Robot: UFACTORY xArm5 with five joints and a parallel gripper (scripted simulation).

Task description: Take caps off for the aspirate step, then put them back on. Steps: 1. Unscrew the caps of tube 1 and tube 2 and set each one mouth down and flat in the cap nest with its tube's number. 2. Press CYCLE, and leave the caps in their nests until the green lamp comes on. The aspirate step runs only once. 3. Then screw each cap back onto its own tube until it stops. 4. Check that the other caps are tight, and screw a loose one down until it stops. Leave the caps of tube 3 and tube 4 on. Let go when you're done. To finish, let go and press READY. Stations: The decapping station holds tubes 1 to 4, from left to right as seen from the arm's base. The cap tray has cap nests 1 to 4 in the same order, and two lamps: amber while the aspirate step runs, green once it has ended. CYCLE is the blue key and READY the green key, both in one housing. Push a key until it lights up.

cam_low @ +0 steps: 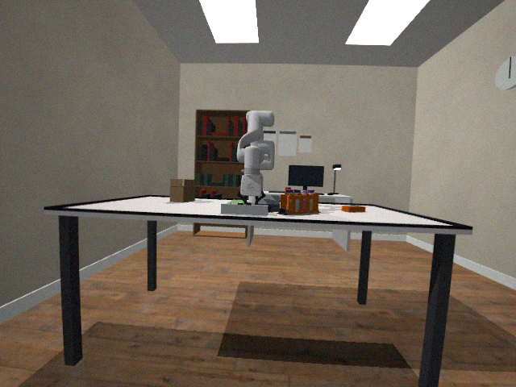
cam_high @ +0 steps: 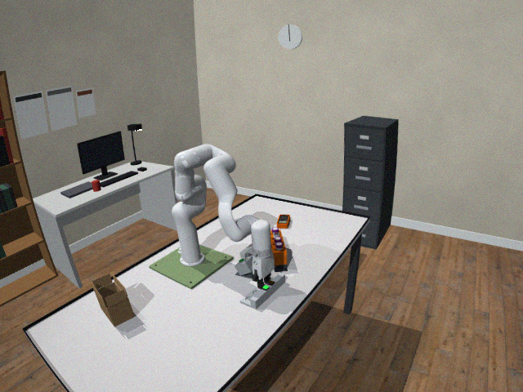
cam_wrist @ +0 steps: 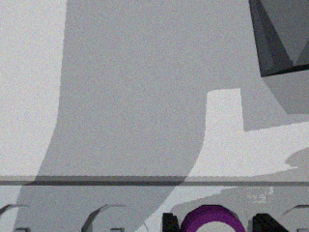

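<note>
My gripper is now 120 mm past the purple cap marked 1, 310 mm to the right of it and 80 mm below it. Round my hand: grey key housing (140 mm behind, 80 mm to the left, 20 mm above); purple cap marked 2 (20 mm below); green ready key (160 mm behind, 60 mm to the left, 30 mm above).
</note>
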